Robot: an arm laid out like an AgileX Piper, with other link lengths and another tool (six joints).
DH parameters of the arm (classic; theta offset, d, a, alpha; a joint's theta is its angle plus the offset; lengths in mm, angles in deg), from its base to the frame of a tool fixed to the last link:
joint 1: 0 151.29 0 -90
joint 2: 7.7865 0 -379.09 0
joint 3: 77.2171 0 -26.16 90
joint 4: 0 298.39 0 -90
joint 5: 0 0 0 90
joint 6: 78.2 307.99 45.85 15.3
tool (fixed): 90 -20.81 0 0
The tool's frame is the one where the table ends.
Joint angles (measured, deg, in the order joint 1, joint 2, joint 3, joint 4, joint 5, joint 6), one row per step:
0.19 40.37 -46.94 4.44 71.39 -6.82
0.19 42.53 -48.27 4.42 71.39 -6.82
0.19 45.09 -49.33 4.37 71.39 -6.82
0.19 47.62 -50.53 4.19 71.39 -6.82
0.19 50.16 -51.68 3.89 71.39 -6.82
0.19 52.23 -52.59 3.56 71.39 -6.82
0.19 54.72 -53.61 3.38 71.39 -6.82
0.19 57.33 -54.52 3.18 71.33 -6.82
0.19 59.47 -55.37 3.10 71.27 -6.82
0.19 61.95 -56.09 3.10 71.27 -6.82
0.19 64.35 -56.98 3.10 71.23 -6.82
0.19 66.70 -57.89 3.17 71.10 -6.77
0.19 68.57 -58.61 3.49 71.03 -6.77
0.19 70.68 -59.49 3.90 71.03 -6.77
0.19 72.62 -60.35 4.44 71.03 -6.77
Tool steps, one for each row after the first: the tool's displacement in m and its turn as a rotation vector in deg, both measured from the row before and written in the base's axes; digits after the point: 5 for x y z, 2 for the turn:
0.00841 -0.00007 0.00320 -0.02 0.83 0.00
0.00869 -0.00021 -0.00048 -0.05 1.50 -0.01
0.00928 -0.00082 0.00000 -0.18 1.33 -0.03
0.00933 -0.00139 -0.00103 -0.30 1.39 -0.04
0.00762 -0.00154 -0.00150 -0.33 1.16 -0.03
0.00895 -0.00083 -0.00253 -0.18 1.47 -0.01
0.00909 -0.00093 -0.00418 -0.20 1.64 -0.01
0.00792 -0.00036 -0.00301 -0.08 1.23 -0.01
0.00769 0.00003 -0.00572 -0.01 1.76 0.00
0.00842 0.00002 -0.00464 0.00 1.47 0.00
0.00886 0.00036 -0.00456 0.08 1.31 -0.06
0.00682 0.00154 -0.00375 0.32 1.08 -0.03
0.00761 0.00197 -0.00418 0.40 1.23 -0.04
0.00725 0.00258 -0.00367 0.53 1.08 -0.06

